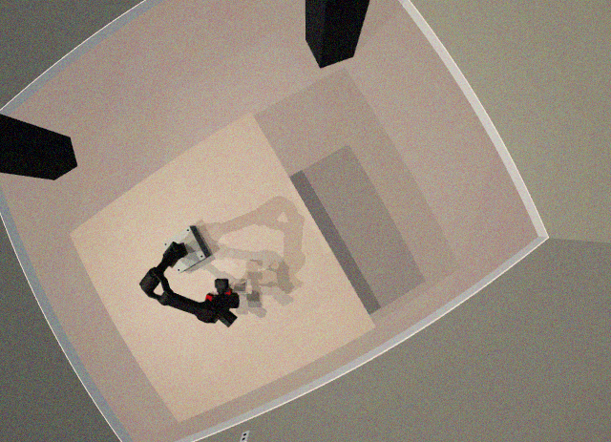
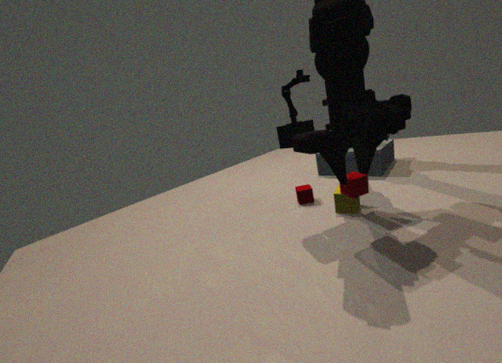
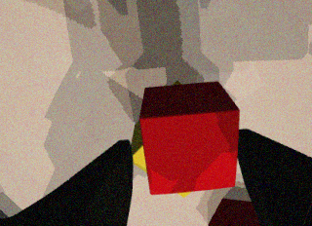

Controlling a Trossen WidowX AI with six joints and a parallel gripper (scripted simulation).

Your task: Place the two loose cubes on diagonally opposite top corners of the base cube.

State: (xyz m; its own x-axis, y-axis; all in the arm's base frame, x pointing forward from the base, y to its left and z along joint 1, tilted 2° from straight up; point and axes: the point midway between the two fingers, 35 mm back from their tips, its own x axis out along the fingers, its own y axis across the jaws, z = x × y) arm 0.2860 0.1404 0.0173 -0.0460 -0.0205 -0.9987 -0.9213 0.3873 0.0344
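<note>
Now: the yellow base cube 4 cm below my gripper tip, 2 cm to the right of it and 1 cm behind it. The rest, counted from my gripper tip: red cube (12 cm to the right, 5 cm below, 1 cm behind).
</note>
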